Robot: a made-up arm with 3 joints. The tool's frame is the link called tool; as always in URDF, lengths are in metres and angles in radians. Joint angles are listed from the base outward. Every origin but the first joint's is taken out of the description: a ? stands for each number. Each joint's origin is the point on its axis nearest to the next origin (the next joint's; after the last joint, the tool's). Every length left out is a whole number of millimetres.
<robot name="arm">
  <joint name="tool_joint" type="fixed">
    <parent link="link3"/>
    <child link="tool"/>
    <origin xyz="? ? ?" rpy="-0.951 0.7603 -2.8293"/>
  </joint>
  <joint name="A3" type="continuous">
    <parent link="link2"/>
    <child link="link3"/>
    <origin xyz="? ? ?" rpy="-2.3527 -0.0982 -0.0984"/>
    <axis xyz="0 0 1"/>
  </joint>
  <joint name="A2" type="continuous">
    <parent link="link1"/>
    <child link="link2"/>
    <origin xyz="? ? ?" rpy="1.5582 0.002 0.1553"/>
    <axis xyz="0 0 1"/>
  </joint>
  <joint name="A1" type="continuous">
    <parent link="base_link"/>
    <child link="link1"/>
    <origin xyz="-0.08 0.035 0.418" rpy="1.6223 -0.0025 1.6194"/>
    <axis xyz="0 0 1"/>
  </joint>
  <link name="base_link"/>
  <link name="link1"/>
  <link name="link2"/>
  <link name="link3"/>
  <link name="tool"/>
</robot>
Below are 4 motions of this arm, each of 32 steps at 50 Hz.
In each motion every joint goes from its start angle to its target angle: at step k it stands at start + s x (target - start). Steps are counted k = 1, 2, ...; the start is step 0. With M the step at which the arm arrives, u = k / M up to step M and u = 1 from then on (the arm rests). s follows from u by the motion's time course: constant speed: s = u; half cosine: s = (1 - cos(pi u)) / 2; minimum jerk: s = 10 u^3 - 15 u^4 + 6 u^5.
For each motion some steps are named. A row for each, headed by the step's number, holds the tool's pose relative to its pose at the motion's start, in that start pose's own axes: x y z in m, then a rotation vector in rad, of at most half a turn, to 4 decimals.
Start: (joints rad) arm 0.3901 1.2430 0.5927
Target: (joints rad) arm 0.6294 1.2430 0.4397
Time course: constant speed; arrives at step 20
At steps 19, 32:
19: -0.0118 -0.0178 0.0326 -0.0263 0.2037 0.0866
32: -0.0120 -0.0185 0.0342 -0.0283 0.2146 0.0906

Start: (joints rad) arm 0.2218 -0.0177 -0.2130
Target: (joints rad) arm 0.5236 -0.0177 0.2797
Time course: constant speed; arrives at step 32
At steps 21, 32:
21: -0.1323 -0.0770 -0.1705 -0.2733 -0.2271 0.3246
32: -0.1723 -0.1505 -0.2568 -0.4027 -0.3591 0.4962

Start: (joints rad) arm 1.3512 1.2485 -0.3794
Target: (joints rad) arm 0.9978 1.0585 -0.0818
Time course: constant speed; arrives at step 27
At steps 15, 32:
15: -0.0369 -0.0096 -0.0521 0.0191 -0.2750 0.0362
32: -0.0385 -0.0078 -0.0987 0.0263 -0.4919 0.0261

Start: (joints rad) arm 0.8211 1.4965 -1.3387
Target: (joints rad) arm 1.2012 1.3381 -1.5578
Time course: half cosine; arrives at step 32
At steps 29, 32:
29: 0.1298 0.0478 -0.0332 -0.0513 -0.1376 -0.3177
32: 0.1326 0.0483 -0.0338 -0.0524 -0.1411 -0.3242

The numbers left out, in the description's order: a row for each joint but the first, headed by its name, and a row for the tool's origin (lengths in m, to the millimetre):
tool: 0.435 -0.223 0
A3: -0.026 -0.083 0
A2: -0.012 -0.038 0

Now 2 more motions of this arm.
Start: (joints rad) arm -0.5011 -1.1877 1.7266
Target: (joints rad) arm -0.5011 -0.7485 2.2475
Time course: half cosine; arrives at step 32
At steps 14, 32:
14: -0.0300 -0.0075 -0.0159 0.0239 -0.1453 0.0385
32: -0.0481 -0.0086 -0.0515 0.0442 -0.3697 0.0501

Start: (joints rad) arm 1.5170 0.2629 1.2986
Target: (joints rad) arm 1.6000 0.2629 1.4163
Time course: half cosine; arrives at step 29
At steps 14, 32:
14: -0.0267 -0.0073 -0.0299 -0.0374 -0.0619 0.0497
32: -0.0532 -0.0180 -0.0649 -0.0788 -0.1322 0.1038

